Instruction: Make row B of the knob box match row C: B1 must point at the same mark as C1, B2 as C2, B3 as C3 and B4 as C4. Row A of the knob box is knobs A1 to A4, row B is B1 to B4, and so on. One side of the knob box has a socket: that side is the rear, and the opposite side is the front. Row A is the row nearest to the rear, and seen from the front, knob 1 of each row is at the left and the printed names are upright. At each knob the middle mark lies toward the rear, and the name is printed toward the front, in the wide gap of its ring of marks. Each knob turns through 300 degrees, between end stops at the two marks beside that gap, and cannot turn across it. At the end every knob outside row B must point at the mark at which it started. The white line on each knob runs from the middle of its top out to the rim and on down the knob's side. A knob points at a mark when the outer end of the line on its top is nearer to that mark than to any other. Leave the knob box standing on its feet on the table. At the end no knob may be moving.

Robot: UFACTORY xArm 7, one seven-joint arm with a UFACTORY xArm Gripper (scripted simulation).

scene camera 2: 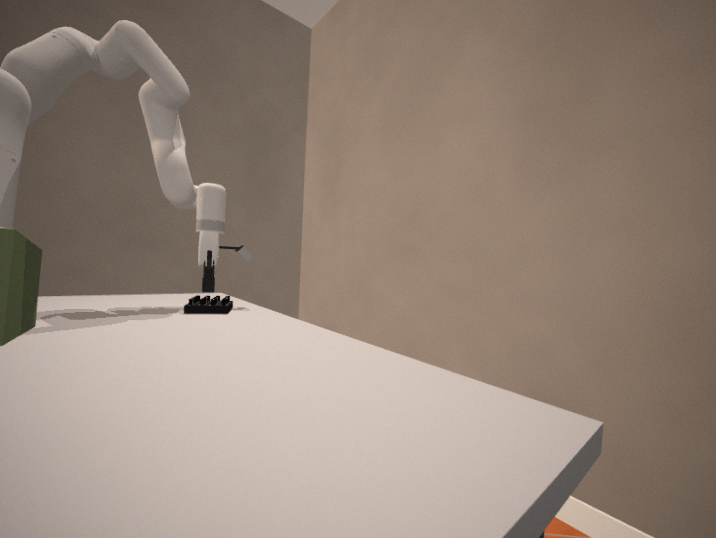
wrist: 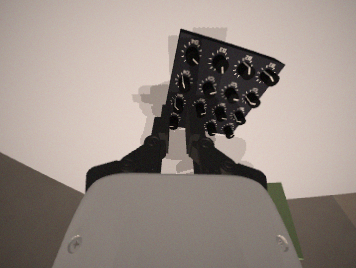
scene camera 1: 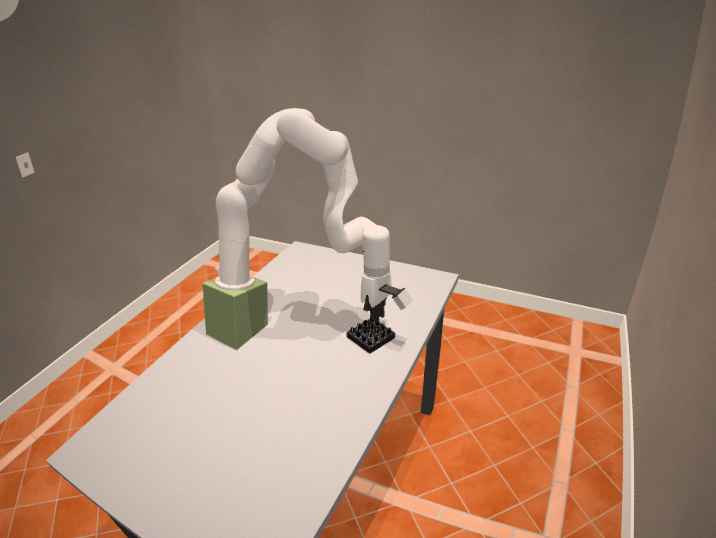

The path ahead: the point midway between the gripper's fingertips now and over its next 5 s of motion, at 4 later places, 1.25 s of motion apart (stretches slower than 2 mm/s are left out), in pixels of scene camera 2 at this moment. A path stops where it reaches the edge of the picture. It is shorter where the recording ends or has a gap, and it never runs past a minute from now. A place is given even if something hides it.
My gripper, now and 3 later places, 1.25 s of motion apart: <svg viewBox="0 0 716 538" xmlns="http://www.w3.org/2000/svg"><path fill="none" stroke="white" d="M208 291L208 298L208 287L210 244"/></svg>
